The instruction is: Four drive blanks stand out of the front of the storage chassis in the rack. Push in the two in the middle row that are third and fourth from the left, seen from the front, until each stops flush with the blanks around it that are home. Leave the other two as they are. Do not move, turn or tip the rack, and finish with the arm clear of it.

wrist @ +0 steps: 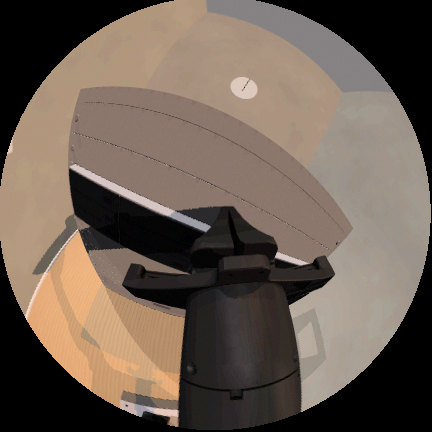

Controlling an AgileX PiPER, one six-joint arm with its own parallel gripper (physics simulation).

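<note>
The storage chassis [200, 145] shows its wide grey-brown top across the middle of the wrist view, slanting down to the right. A pale strip [125, 191] runs along its front top edge. Below that is the dark front face [100, 205], in deep shade. Single drive blanks cannot be told apart there, nor which ones stand out. My gripper [226, 213] is shut, with its fingertips together and no object seen between them. It overlaps the right part of the front face in the view and hides it. Whether the tips touch a blank cannot be seen.
A grey-brown surface [120, 267] lies below the dark front. A wood-grained table top [65, 295] is at lower left, with arm shadows on it. A pale bracket-like part [162, 407] shows at the bottom edge. A white disc [244, 88] is beyond the chassis.
</note>
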